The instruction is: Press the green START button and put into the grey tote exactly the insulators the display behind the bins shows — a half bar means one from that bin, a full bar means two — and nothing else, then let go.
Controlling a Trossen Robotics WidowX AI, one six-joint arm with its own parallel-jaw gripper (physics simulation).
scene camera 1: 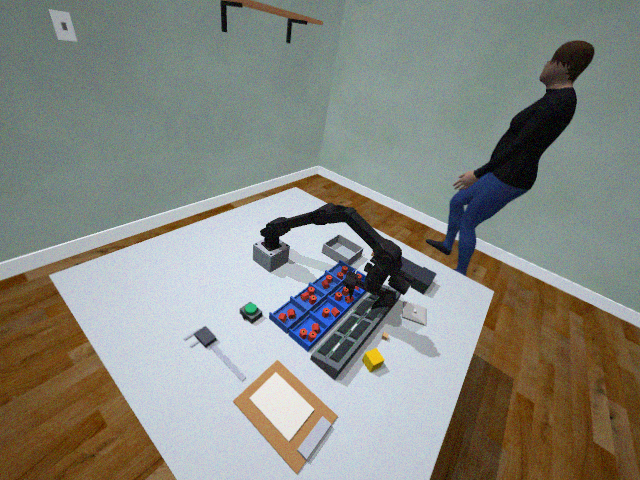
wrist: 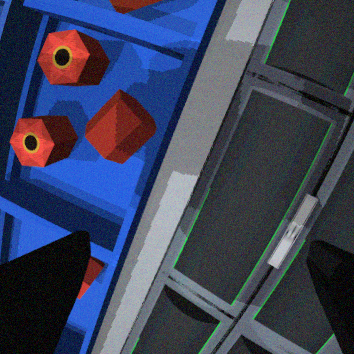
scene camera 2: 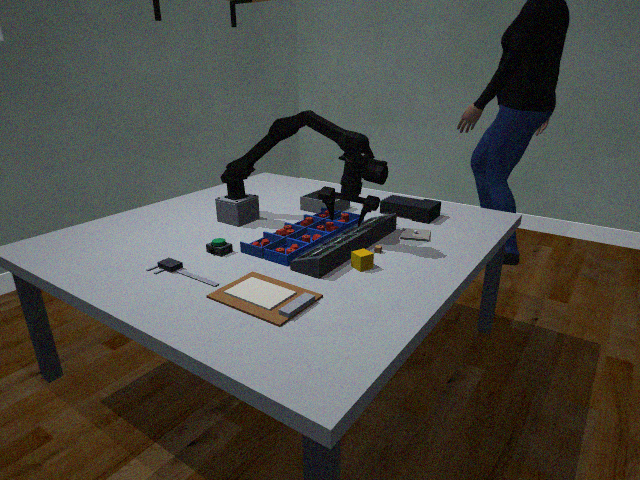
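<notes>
My gripper (scene camera 1: 367, 293) (scene camera 2: 346, 221) (wrist: 201, 248) is open and empty, pointing down over the seam between the blue bins (scene camera 1: 298, 338) (wrist: 90, 220) and the dark display (scene camera 1: 325, 365) (scene camera 2: 305, 264). In the wrist view, its left finger overlaps a bin and partly hides a red insulator (wrist: 90, 275); its right finger is over the display. Another bin there holds three insulators, one (wrist: 120, 127) lying on its side. A white bar (wrist: 292, 232) shows on the display beside a green-outlined panel. The grey tote (scene camera 1: 336, 254) (scene camera 2: 310, 203) shows no insulator in scene view 1. The green button (scene camera 1: 250, 308) (scene camera 2: 219, 241) is left of the bins.
A black box (scene camera 1: 418, 276) (scene camera 2: 410, 208) stands behind the display's far end. A flat plate (scene camera 1: 415, 315) (scene camera 2: 413, 236), small tan block (scene camera 1: 385, 335) and yellow cube (scene camera 1: 373, 360) (scene camera 2: 361, 259) lie right of it. A clipboard (scene camera 1: 281, 405) and caliper (scene camera 1: 205, 336) are in front. A person (scene camera 1: 537, 139) stands beyond the table.
</notes>
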